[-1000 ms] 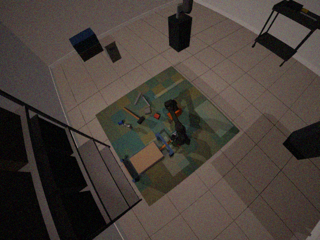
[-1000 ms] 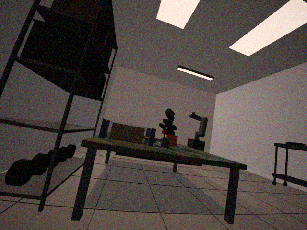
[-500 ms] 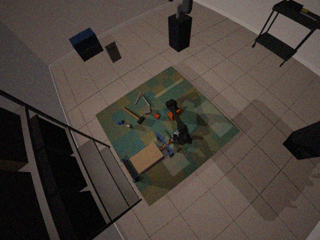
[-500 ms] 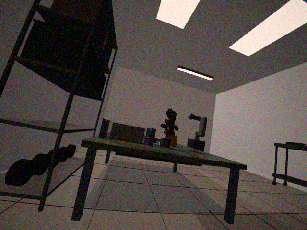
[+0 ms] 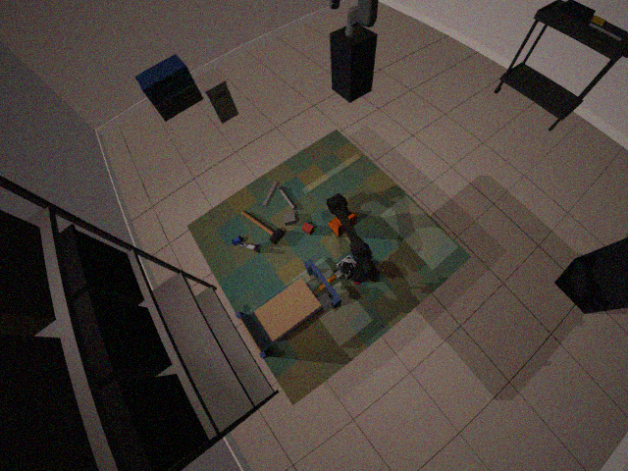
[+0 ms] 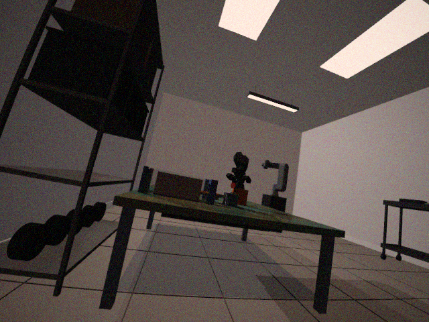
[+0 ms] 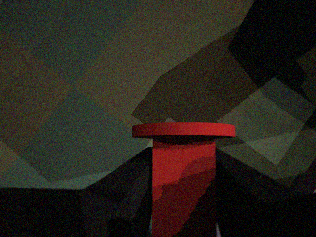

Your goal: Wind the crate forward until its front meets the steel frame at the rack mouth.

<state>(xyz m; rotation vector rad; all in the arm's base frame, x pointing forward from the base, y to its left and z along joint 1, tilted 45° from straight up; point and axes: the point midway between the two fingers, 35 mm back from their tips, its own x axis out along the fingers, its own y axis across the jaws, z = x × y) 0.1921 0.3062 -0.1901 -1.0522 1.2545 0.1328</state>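
My gripper tip is 2 cm past the red-knobbed crank handle, 5 cm to the left of it and 3 cm above it. Also, from my gripper tip: red knob 1 cm behind, 1 cm to the right; then winch 4 cm behind, 12 cm to the right, 10 cm below; then grey block 6 cm ahead, 59 cm to the right, 12 cm below.
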